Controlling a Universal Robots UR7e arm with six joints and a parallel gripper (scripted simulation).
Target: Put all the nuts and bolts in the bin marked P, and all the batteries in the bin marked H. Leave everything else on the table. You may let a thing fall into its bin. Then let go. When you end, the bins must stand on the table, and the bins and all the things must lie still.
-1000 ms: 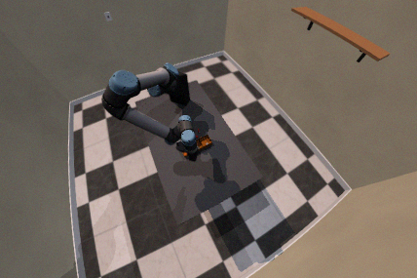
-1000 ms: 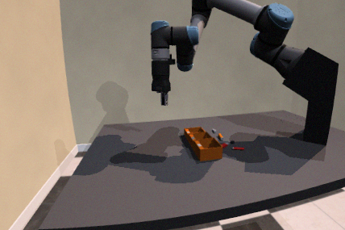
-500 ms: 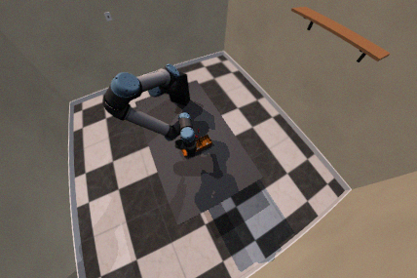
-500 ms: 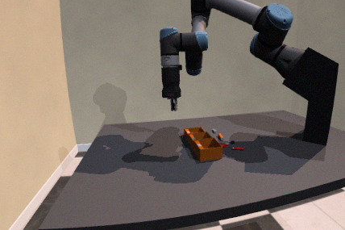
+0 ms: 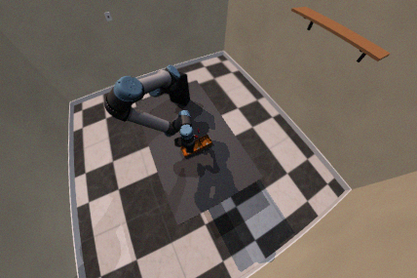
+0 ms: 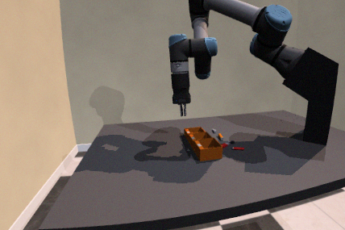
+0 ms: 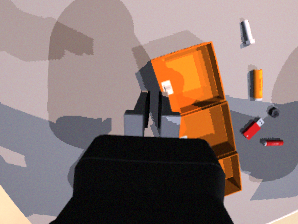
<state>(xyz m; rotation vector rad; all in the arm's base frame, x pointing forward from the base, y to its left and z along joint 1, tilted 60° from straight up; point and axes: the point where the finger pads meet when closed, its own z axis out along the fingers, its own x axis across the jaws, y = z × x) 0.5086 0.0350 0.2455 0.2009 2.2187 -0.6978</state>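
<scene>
The orange three-compartment bin is 40 mm behind my hand, 100 mm to the left of it and 100 mm below it. The rest, counted from my hand: orange battery 150 mm behind, 80 mm to the left, 120 mm below; grey bolt 160 mm behind, 120 mm below; dark nut 170 mm behind, 140 mm to the left, 120 mm below.
</scene>
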